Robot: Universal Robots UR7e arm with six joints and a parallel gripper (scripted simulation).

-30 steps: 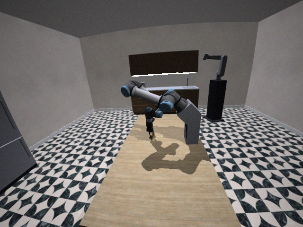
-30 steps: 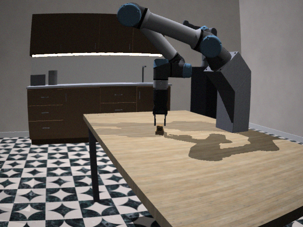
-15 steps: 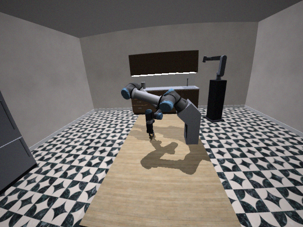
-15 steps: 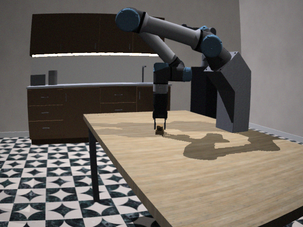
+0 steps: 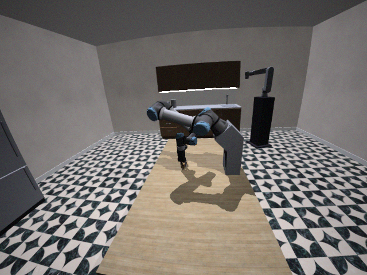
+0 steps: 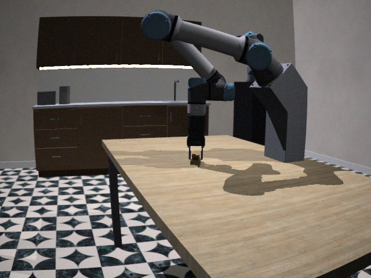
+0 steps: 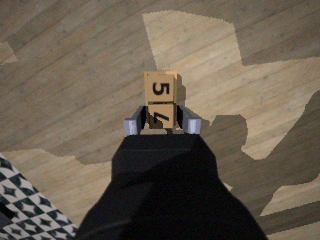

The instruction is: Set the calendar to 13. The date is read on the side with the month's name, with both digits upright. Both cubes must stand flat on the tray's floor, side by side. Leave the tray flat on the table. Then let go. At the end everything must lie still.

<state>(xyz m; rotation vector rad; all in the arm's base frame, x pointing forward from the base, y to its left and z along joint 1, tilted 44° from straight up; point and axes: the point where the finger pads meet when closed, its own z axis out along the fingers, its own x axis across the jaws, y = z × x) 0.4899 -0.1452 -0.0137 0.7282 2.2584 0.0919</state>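
Right now my hand is 3 cm above the wooden tray, 1 cm to the left of it and 1 cm past it.
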